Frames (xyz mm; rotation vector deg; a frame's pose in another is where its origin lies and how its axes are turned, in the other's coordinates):
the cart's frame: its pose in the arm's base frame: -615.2 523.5 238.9 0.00 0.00 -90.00
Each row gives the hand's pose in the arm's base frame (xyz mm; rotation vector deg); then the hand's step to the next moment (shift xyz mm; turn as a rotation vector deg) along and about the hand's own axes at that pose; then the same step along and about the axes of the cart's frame.
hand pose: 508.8 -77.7 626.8 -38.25 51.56 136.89
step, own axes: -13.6 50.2 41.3 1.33 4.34 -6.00
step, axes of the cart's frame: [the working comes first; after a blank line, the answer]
step, axes of the arm's base frame: -30.7 -7.8 58.4 -2.01 -6.70 -2.78

7.8 -30.7 58.4 6.70 -2.01 -2.78
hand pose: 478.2 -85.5 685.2 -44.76 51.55 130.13
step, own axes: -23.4 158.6 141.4 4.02 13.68 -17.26
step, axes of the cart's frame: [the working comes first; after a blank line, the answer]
step, axes of the arm's base frame: -135.2 0.5 165.6 -6.72 -19.94 -7.64

-0.5 -135.2 165.6 19.94 -6.72 -7.64
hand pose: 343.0 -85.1 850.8 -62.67 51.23 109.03
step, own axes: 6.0 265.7 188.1 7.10 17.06 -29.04
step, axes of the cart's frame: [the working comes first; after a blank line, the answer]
step, axes of the arm's base frame: -300.5 34.4 120.6 -6.31 -30.65 -14.33

-34.4 -300.5 120.6 30.65 -6.31 -14.33
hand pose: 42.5 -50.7 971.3 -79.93 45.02 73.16
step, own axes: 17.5 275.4 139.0 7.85 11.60 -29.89
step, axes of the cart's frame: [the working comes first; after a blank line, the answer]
step, axes of the arm's base frame: -292.5 68.3 -72.3 -0.80 -30.00 -13.74

-68.3 -292.5 -72.3 30.00 -0.80 -13.74
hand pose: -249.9 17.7 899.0 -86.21 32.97 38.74
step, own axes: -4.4 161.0 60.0 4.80 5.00 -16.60
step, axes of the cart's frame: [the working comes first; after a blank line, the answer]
step, axes of the arm's base frame: -122.1 51.9 -109.2 0.89 -16.57 -6.94

-51.9 -122.1 -109.2 16.57 0.89 -6.94
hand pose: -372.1 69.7 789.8 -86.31 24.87 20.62
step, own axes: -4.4 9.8 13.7 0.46 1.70 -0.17
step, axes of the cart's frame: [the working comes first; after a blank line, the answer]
step, axes of the arm's base frame: -7.9 14.2 -6.2 -0.43 -0.12 -1.71

-14.2 -7.9 -6.2 0.12 -0.43 -1.71
